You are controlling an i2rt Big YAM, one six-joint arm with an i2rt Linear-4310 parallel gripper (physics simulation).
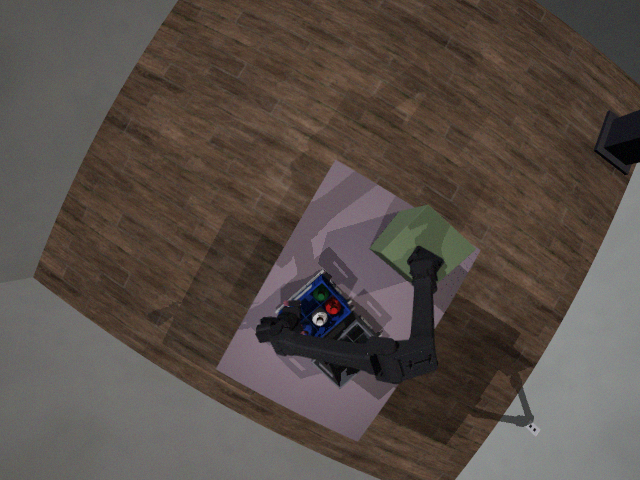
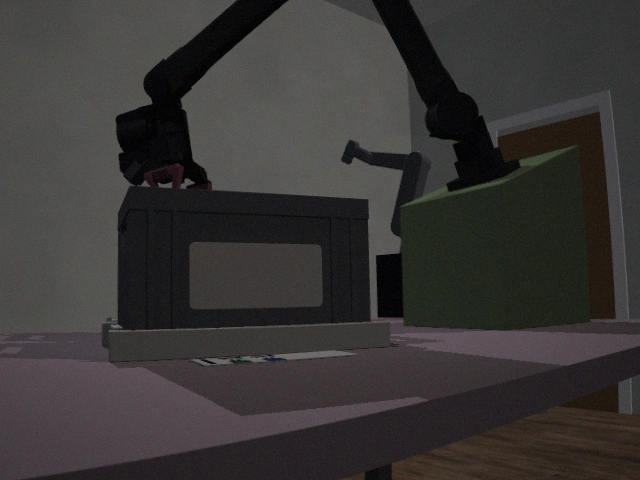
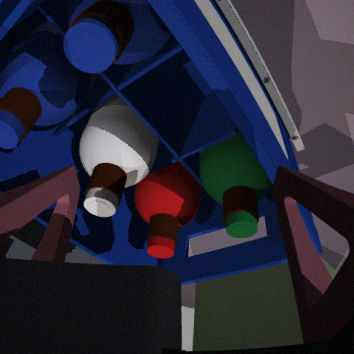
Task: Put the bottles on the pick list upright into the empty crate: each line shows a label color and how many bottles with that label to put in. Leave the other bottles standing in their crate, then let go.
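Note:
Visible in the pictures: the gripper, a pick list, a red-labelled bottle, a white-labelled bottle and a green-labelled bottle.

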